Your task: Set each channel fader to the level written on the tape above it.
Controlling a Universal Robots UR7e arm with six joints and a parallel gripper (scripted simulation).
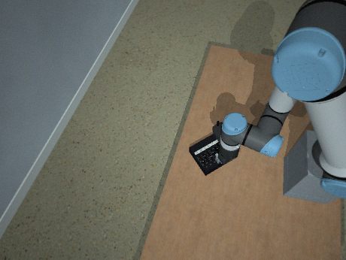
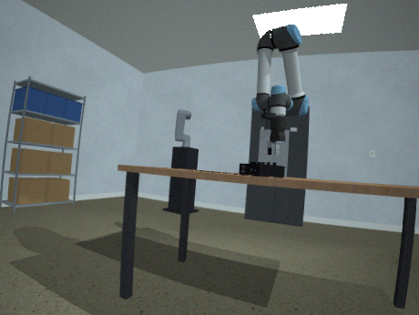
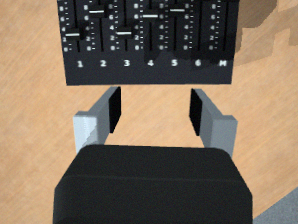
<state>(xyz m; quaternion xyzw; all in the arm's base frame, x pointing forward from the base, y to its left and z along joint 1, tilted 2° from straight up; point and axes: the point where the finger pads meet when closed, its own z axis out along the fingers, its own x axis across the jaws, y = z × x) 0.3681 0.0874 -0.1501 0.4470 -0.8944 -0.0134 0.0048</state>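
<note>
Now: hand 60 mm above the channel 3 cap, 50 mm short of it and 10 mm to the left of it. The rest, counted from my hand: channel 5 cap (60 mm below, 50 mm to the right, 40 mm ahead); channel 1 cap (80 mm ahead, 60 mm below, 30 mm to the left); channel 4 cap (60 mm below, 50 mm ahead, 30 mm to the right).
</note>
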